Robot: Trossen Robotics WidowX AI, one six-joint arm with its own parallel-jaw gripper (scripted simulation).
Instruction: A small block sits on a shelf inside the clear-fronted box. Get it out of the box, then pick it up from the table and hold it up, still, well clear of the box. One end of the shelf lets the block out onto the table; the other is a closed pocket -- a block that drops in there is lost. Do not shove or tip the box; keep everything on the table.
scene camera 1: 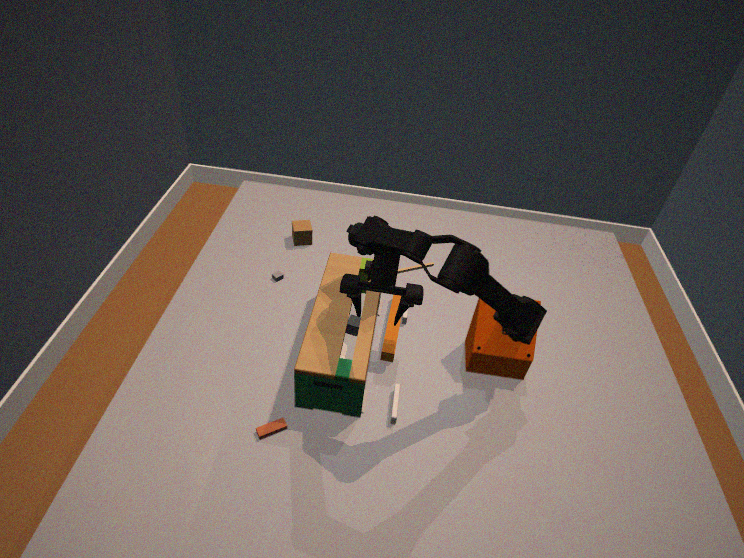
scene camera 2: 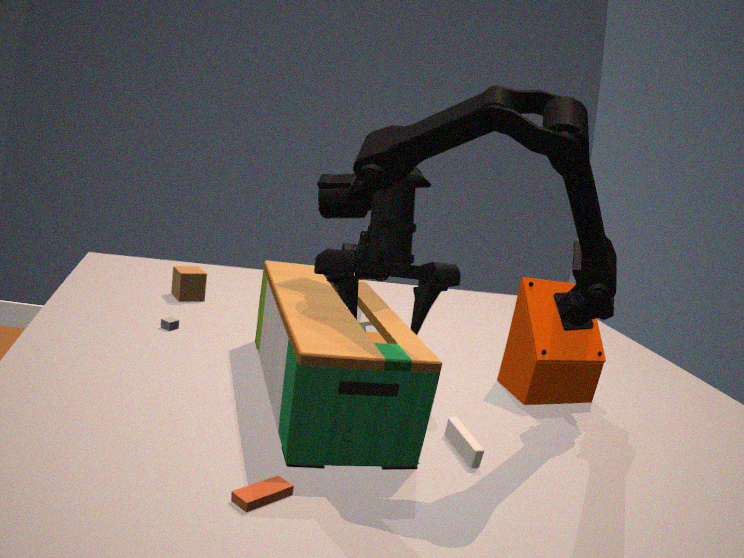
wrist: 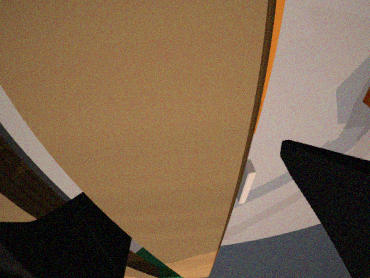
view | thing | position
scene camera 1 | my gripper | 376, 322
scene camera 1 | box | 331, 370
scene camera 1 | long orange bar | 388, 350
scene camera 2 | my gripper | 383, 335
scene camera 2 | box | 341, 396
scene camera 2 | brown cube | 189, 282
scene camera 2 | orange-red brick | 251, 497
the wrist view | my gripper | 213, 157
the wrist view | box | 152, 116
